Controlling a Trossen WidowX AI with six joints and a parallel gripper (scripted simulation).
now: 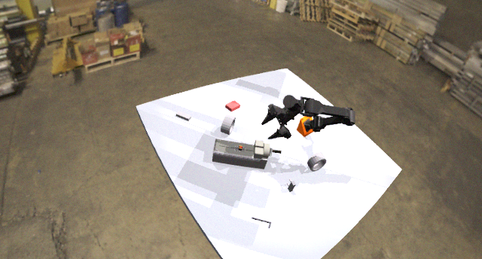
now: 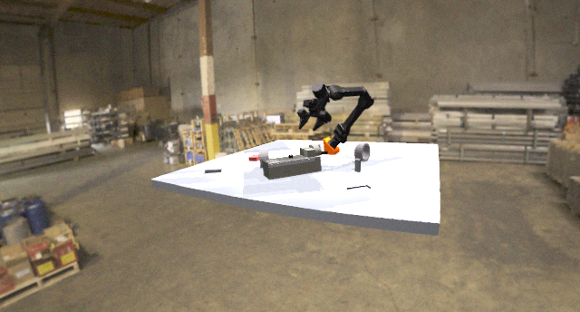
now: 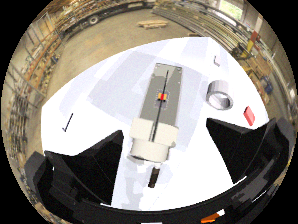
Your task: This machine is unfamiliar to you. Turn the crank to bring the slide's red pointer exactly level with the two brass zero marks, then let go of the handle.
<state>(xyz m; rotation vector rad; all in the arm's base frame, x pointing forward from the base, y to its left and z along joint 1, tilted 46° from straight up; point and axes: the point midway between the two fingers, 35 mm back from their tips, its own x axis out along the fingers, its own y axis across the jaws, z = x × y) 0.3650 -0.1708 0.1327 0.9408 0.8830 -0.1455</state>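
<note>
Now: gripper tip 7 cm past the dark crank handle, 6 cm to the right of it and 13 cm above it. The rest, counted from my gripper tip: hex key: 24 cm ahead, 29 cm to the left, 19 cm below; then red pointer: 7 cm ahead, 6 cm to the right, 11 cm below; then small clip: 1 cm ahead, 24 cm to the left, 17 cm below.
</note>
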